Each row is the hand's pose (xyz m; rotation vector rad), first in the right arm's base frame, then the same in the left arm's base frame.
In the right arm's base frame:
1: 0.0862 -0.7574 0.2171 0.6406 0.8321 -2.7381
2: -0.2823 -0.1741 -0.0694 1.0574 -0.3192 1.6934
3: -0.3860 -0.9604 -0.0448 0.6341 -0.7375 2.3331
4: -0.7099 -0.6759 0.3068 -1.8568 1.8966 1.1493
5: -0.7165 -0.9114 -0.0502 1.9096 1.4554 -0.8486
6: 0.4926 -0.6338 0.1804 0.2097 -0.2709 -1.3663
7: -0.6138 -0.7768 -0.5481 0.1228 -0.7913 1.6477
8: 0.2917 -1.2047 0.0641 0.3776 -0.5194 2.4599
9: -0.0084 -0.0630 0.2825 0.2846 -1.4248 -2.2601
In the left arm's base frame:
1: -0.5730 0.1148 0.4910 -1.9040 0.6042 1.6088
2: 0.1079 0.1765 0.1899 -0.5783 -0.9006 0.8113
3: -0.6311 0.0775 -0.0818 -1.1547 -0.5497 1.2684
4: -0.4330 0.5939 -0.1409 -0.5826 1.9902 -0.7082
5: -0.5455 0.2435 -0.3588 2.0920 -0.7263 -0.3989
6: -0.4912 -0.0864 0.8579 0.2996 -1.9399 -2.2587
7: -0.2776 -0.1992 -0.4525 -1.4844 -0.8161 0.4548
8: -0.9723 -0.2112 0.4936 -1.2098 -0.2662 1.1714
9: 0.0740 0.3662 0.6070 -0.2346 1.6217 1.0953

